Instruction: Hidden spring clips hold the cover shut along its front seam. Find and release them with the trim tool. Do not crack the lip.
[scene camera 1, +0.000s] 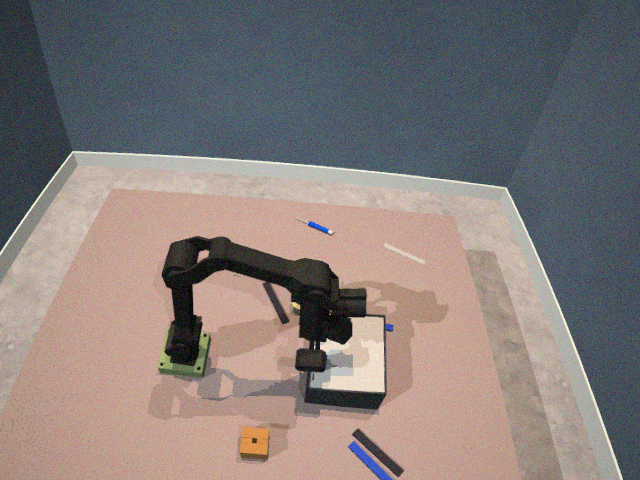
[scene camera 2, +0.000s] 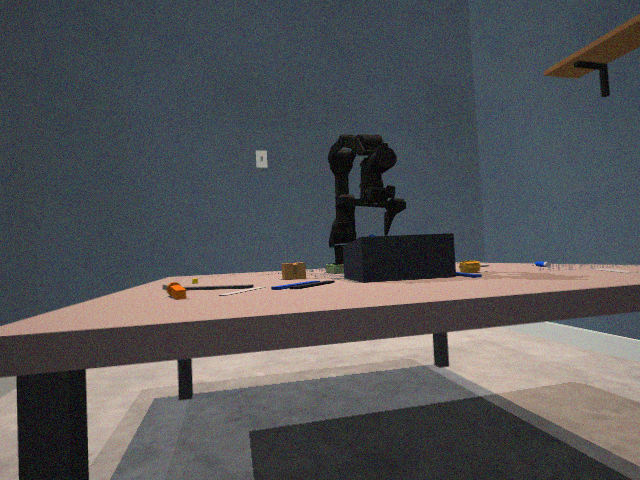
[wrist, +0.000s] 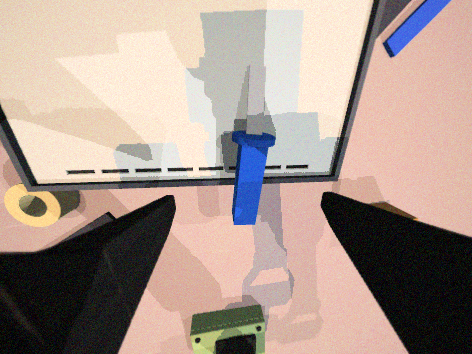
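Where they show: gripper, fingertip midpoint: (scene camera 2: 369, 234) (wrist: 248, 200); arm's base at its link origin: (scene camera 1: 184, 353) (scene camera 2: 343, 263) (wrist: 236, 349).
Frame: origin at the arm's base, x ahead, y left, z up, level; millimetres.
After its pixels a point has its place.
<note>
The dark box (scene camera 1: 343, 399) @(x 404, y -83, z 17 mm) (scene camera 2: 408, 258) @(x 499, y 23, z 18 mm) has a pale cover (scene camera 1: 372, 372) @(x 465, y -29, z 64 mm) (wrist: 75, 125) @(x 361, y 99, z 57 mm). A row of black dashes (wrist: 180, 169) @(x 328, y 41, z 52 mm) runs along the cover's edge nearest the arm base. The trim tool (wrist: 247, 175) @(x 329, y -5, z 75 mm) has a blue handle and a grey blade. In the wrist view it lies across that edge, blade over the cover and handle end projecting beyond the box. Its handle is mostly hidden in scene camera 1. My gripper (scene camera 2: 368, 231) @(x 316, y -4, z 85 mm) (wrist: 248, 200) @(x 316, y -4, z 85 mm) is open and empty, its fingers wide apart on either side of the handle's end. No clips show.
A yellow ring (scene camera 2: 469, 266) (wrist: 50, 216) lies beside the box. An orange block (scene camera 1: 254, 442) @(x 207, y -202, z -7 mm) (scene camera 2: 293, 271) @(x 235, y -208, z -8 mm) stands on the table. A blue bar (scene camera 1: 369, 461) @(x 474, y -220, z -24 mm) (wrist: 417, 27) @(x 450, y -203, z -24 mm) lies beside a dark bar (scene camera 1: 378, 452) @(x 496, y -197, z -24 mm). A blue-handled tool (scene camera 1: 320, 227) @(x 321, y 526, z -17 mm) and a white strip (scene camera 1: 404, 253) @(x 606, y 459, z -28 mm) lie farther off.
</note>
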